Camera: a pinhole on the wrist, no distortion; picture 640 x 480 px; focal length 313.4 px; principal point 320.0 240.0 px. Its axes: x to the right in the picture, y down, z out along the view. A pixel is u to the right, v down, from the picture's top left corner.
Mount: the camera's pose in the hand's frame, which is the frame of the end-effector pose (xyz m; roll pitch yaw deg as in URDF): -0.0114 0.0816 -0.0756 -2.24 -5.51 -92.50
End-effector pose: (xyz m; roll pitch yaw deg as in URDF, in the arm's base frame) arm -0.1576 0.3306 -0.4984 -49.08 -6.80 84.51
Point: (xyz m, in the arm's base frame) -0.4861 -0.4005 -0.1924
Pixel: outside the picture
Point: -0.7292 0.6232 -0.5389
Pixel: 127 363
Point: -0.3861 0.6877 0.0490
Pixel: 495 451
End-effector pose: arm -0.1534 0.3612 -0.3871 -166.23 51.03 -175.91
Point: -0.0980 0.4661 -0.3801
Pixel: 267 114
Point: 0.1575 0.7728 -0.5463
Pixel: 26 147
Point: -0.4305 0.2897 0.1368
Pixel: behind the camera
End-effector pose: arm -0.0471 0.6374 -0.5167 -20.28 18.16 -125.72
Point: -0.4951 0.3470 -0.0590
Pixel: 619 442
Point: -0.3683 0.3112 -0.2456
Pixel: outside the picture
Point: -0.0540 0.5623 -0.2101
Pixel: 484 214
